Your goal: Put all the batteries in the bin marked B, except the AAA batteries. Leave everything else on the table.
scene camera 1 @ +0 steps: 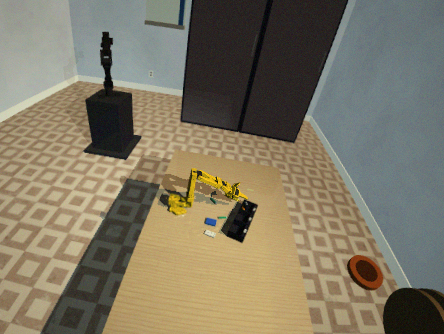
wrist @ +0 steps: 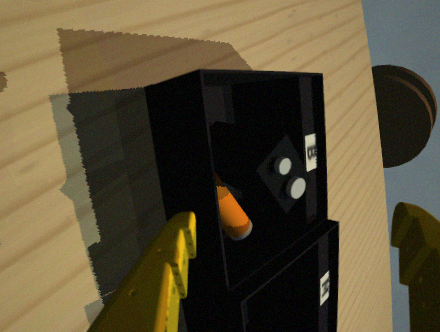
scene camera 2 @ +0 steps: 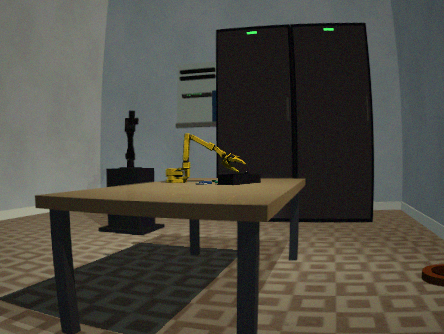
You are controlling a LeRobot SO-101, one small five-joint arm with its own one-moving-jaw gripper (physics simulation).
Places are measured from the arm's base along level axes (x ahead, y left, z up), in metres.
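Where they show: hand, its tool point: (scene camera 1: 238, 200) (wrist: 194, 228) (scene camera 2: 238, 171); arm's base, origin of its link: (scene camera 1: 182, 208) (scene camera 2: 180, 182).
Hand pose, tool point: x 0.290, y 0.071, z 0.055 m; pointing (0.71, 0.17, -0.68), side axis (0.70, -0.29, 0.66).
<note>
Each offset is from my tool point to the top centre of the thing. "pt": to the spot under its first point. Level surfaces: height alone.
My gripper (scene camera 1: 245, 197) (scene camera 2: 242, 167) (wrist: 295, 217) is open and empty, with its jaws wide apart above the end compartment of the black bin row @[pt dx -0.042, dy -0.205, dz -0.015 m] (scene camera 1: 229, 231) (scene camera 2: 229, 179) (wrist: 182, 150). An orange battery @[dx +0.035, dy -0.027, dz -0.034 m] (scene camera 1: 243, 208) (wrist: 233, 216) lies tilted in that compartment, against its left wall in the wrist view. Beside it is a dark square block @[dx +0.046, dy -0.010, dz +0.002 m] (wrist: 272, 176) with two pale round studs. The compartment's white label @[dx +0.090, dy -0.030, dz -0.019 m] (wrist: 311, 152) looks like a B but is blurred. Two green cylinders @[dx -0.132, dy +0.015, dz -0.044 m] (scene camera 1: 213, 200) @[dx -0.074, dy -0.095, dz -0.044 m] (scene camera 1: 222, 217) lie on the table; their type is too small to tell.
A blue block @[dx -0.132, dy -0.136, dz -0.045 m] (scene camera 1: 210, 221) and a small white item @[dx -0.129, dy -0.209, dz -0.048 m] (scene camera 1: 209, 233) lie on the table @[dz -0.055 m] (scene camera 1: 210, 280) (scene camera 2: 150, 197) beside the bins. The neighbouring compartment has its own white label @[dx +0.063, dy -0.109, dz -0.012 m] (wrist: 324, 288), hard to read. The bins' black walls stand up below the jaws.
</note>
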